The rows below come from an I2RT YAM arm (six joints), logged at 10 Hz.
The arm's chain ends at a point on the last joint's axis. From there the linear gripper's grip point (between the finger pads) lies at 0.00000 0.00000 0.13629 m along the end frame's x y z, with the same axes.
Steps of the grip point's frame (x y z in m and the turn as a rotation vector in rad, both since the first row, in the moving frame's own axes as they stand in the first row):
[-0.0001 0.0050 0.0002 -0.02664 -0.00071 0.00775]
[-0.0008 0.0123 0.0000 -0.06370 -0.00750 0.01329]
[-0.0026 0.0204 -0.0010 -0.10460 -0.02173 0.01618]
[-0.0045 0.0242 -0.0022 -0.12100 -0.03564 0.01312]
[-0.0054 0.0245 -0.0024 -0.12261 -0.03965 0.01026]
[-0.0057 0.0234 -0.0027 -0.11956 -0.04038 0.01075]
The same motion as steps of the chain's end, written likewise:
[0.0000 0.0014 0.0002 -0.02664 -0.00071 0.00775]
[0.0003 0.0036 0.0003 -0.06370 -0.00750 0.01329]
[0.0005 0.0062 -0.0002 -0.10460 -0.02173 0.01618]
[0.0005 0.0078 -0.0011 -0.12100 -0.03564 0.01312]
[0.0001 0.0079 -0.0013 -0.12261 -0.03965 0.01026]
[-0.0001 0.0072 -0.0016 -0.11956 -0.04038 0.01075]

